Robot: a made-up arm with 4 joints.
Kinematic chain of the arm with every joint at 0, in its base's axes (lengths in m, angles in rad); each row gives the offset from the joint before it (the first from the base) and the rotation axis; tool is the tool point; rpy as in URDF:
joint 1: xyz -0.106 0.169 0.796 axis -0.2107 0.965 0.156
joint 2: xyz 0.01 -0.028 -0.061 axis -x
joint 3: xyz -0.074 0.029 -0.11 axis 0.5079 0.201 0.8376
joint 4: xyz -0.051 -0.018 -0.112 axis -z
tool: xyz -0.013 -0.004 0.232 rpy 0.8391 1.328 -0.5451
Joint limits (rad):
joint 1: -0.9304..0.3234
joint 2: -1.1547..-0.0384
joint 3: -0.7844..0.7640
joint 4: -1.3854..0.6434
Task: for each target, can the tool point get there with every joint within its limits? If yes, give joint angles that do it. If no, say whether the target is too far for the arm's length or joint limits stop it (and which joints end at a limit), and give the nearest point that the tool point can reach.
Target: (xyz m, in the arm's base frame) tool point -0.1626 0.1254 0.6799
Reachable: yes | joints -0.5912 -0.1913 0.3633 -0.2881
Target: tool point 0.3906 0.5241 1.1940
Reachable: no: too far | nearest point -0.2170 0.1925 0.8603 | short by 0.768 m
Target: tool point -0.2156 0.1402 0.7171
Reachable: yes | joints -0.2192 -0.2188 0.1215 0.0642
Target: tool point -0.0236 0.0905 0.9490
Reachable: no: joint limits stop it (at a limit: joint 1, joint 2, joint 3, joint 4) | nearest point -0.2170 0.1925 0.8603 | short by 0.236 m
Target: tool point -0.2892 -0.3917 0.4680
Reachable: no: too far | nearest point -0.1787 0.0814 0.7105 | short by 0.543 m
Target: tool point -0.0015 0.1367 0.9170
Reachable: no: joint limits stop it (at a limit: joint 1, joint 2, joint 3, joint 4) | nearest point -0.2170 0.1925 0.8603 | short by 0.230 m
